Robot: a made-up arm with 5 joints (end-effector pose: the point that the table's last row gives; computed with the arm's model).
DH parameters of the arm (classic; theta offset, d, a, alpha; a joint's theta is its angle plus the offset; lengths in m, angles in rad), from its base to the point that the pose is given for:
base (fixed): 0 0.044 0 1.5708
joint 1: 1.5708 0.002 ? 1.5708
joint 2: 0 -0.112 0.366 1.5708
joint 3: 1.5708 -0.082 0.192 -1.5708
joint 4: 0 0.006 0.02 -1.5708
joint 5: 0 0.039 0.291 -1.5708
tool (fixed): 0 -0.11 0 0
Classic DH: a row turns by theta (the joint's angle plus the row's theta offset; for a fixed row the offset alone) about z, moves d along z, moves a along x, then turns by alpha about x.
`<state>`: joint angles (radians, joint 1 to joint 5).
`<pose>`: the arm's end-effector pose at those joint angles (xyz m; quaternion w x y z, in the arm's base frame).
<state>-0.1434 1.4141 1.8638 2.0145 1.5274</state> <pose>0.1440 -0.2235 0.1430 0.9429 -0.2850 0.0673 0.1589</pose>
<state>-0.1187 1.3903 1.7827 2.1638 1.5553</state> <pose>0.1640 -0.2530 0.1767 0.9203 -0.3692 0.0401 0.1227</pose>
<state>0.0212 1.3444 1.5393 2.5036 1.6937</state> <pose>0.1820 -0.3004 0.2875 0.8348 -0.5477 -0.0548 0.0131</pose>
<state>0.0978 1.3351 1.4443 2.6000 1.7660</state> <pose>0.1735 -0.3080 0.3279 0.7999 -0.5921 -0.0934 -0.0295</pose>
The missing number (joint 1, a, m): 0.28
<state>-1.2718 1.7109 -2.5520 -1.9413 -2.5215</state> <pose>-0.2269 -0.5705 0.3285 0.2820 -0.1730 0.8381 -0.4338</pose>
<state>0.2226 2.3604 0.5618 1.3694 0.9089</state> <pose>0.2020 -0.0110 -0.1708 0.7211 0.5742 0.3046 -0.2400</pose>
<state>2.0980 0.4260 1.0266 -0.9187 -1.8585</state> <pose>-0.1256 -0.2740 -0.3375 0.7537 -0.5818 0.2604 0.1605</pose>
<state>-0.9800 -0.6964 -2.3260 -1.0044 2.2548</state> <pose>0.2651 0.0612 0.7609 0.2699 -0.4784 0.6602 -0.5122</pose>
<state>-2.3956 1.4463 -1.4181 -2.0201 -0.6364</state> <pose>0.1721 -0.4542 -0.3992 0.7205 0.1015 0.6290 0.2738</pose>
